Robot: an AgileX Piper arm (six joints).
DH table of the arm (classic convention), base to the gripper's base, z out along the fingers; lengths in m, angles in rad. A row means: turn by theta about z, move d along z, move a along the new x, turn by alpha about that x. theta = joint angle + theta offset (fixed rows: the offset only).
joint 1: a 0; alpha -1.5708; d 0.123; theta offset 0
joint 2: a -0.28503; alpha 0; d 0; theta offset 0.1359
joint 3: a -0.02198; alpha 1.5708; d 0; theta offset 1.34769
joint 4: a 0; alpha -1.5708; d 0.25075; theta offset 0
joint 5: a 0; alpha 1.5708; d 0; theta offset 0
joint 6: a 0; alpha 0; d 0.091; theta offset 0
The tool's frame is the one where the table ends.
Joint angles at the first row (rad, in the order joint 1, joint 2, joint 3, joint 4, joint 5, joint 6):
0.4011, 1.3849, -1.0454, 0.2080, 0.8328, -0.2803
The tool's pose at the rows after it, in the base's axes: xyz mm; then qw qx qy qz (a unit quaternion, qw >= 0):
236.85 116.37 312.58 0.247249 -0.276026 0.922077 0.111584
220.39 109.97 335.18 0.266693 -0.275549 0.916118 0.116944
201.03 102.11 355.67 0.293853 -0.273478 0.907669 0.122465
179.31 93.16 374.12 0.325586 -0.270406 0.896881 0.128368
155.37 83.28 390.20 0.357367 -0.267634 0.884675 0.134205
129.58 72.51 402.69 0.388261 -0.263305 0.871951 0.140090
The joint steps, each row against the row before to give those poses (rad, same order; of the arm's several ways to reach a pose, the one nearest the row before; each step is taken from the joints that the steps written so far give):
0.0000, -0.0658, -0.0358, -0.0013, 0.0703, 0.0143
0.0000, -0.0753, -0.0194, -0.0008, 0.0523, 0.0120
0.0000, -0.0844, -0.0074, -0.0003, 0.0330, 0.0114
0.0000, -0.0905, -0.0011, 0.0003, 0.0223, 0.0109
0.0000, -0.0939, 0.0009, 0.0003, 0.0226, 0.0101
0.0000, -0.0976, 0.0064, -0.0006, 0.0217, 0.0132

